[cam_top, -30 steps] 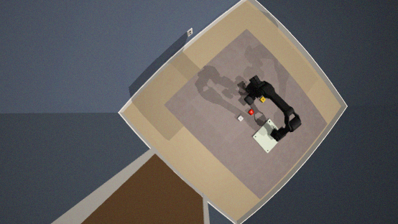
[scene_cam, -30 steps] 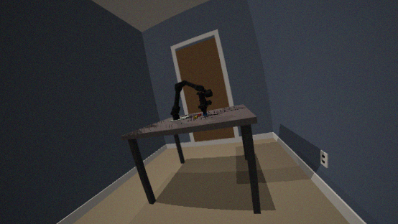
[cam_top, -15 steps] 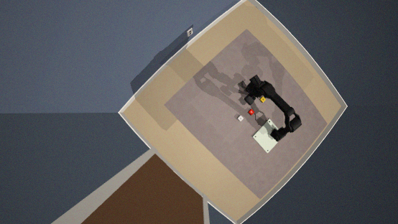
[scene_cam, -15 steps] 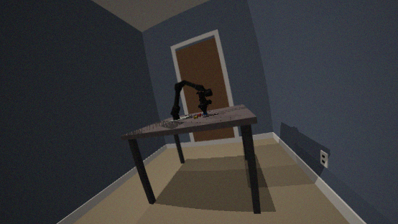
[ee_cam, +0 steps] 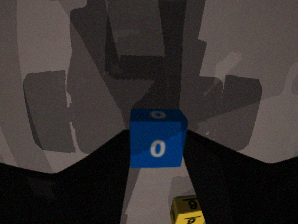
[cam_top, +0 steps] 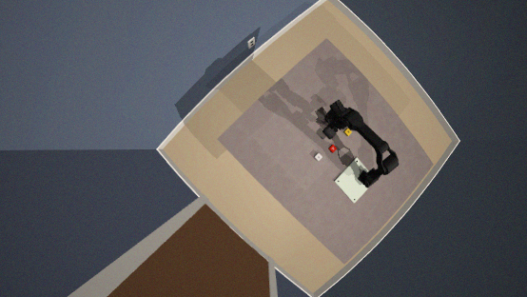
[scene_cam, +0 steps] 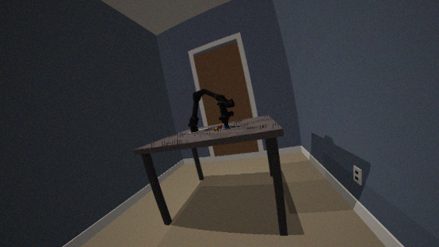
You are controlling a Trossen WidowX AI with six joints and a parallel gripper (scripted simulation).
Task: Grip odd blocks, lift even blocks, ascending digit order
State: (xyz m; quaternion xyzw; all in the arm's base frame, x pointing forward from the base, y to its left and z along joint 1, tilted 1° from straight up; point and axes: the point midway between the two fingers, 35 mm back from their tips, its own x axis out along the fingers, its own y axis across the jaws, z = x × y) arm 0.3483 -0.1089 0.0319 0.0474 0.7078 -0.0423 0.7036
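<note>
The blue block is right at my gripper tip. From my gripper tip the other things lie so: red block (10 cm to the left, 8 cm behind); white block (19 cm to the left, 4 cm behind); yellow block (10 cm behind, 3 cm to the right).
</note>
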